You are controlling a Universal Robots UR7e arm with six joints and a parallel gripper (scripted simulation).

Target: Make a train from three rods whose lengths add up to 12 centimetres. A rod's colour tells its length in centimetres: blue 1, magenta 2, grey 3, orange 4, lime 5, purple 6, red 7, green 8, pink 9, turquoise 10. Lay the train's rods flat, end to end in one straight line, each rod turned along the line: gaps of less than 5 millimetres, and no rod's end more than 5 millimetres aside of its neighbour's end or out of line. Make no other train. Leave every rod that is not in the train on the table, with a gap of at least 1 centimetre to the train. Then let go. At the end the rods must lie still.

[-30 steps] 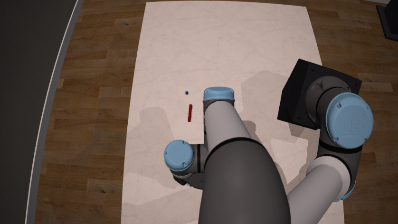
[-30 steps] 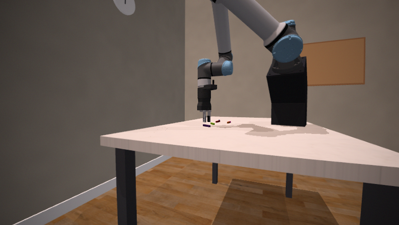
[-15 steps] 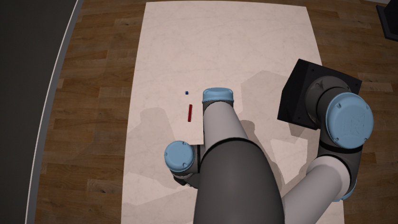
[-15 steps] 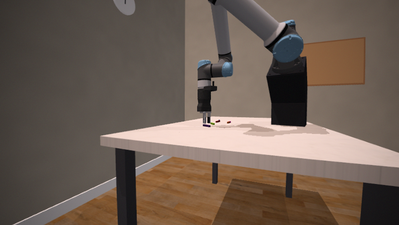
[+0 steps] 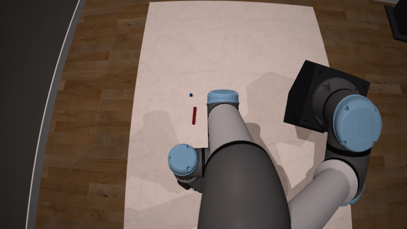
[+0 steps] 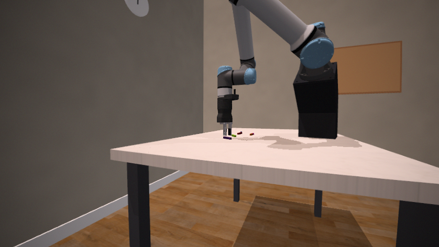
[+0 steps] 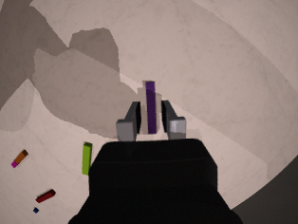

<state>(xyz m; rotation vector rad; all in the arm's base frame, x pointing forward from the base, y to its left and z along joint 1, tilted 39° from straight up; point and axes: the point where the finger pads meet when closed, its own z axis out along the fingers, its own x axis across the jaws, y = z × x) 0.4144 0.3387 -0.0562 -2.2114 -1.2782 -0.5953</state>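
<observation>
Right now the purple rod is 3 cm below my hand. The rest, counted from my hand: red rod (5 cm ahead, 27 cm to the right, 3 cm below); orange rod (4 cm behind, 24 cm to the right, 3 cm below); lime rod (2 cm ahead, 11 cm to the right, 3 cm below).
</observation>
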